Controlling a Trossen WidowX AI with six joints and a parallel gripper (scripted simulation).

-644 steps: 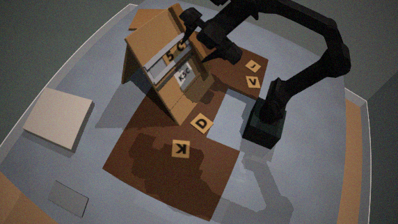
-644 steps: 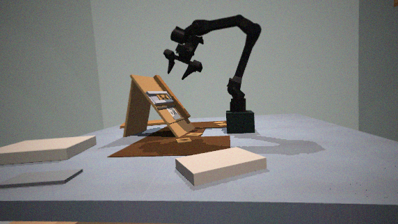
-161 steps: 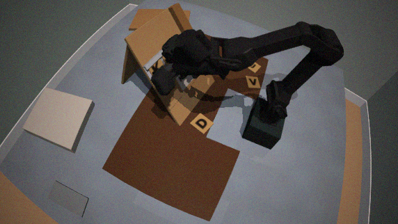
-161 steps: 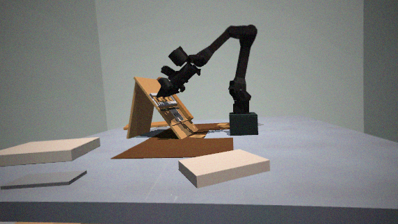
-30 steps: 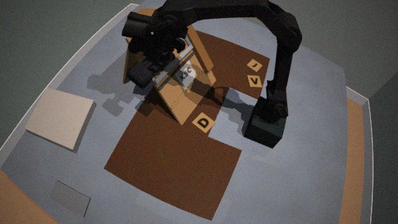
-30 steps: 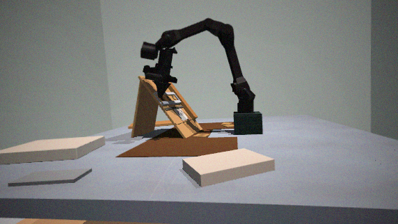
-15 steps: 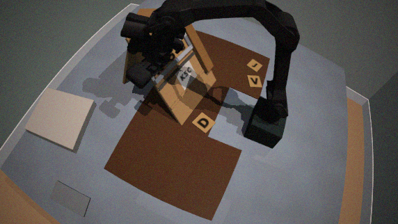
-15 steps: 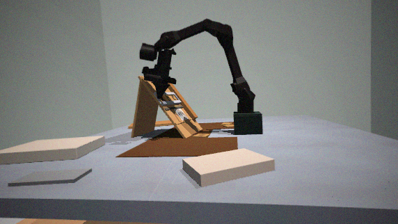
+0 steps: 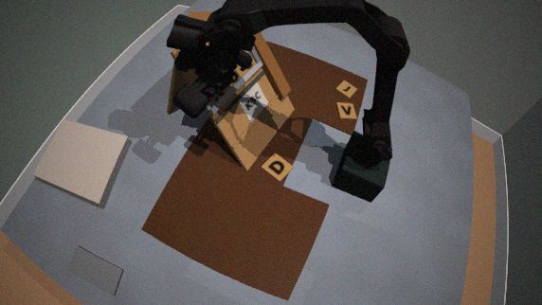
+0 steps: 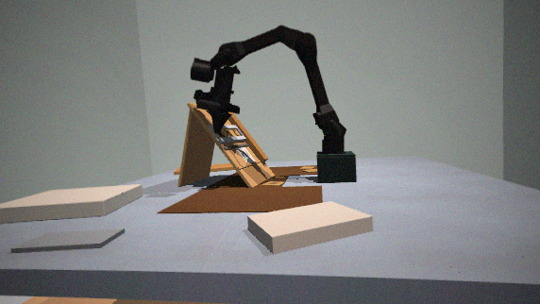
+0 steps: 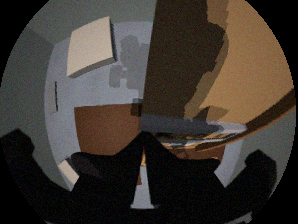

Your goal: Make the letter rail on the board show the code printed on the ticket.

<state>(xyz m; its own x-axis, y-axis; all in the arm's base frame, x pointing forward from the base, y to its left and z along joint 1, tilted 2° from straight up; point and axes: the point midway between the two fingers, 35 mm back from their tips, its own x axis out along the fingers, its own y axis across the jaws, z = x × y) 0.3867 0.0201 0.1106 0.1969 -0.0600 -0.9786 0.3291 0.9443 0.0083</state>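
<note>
My gripper tip is now 80 mm past the white ticket, 90 mm to the left of it and 80 mm above it. The rest, counted from my gripper tip: thin grey plate 190 mm ahead, 430 mm to the left, 180 mm below; then brown mat 190 mm behind, 60 mm to the right, 180 mm below; then beige block 370 mm ahead, 160 mm to the left, 160 mm below.
</note>
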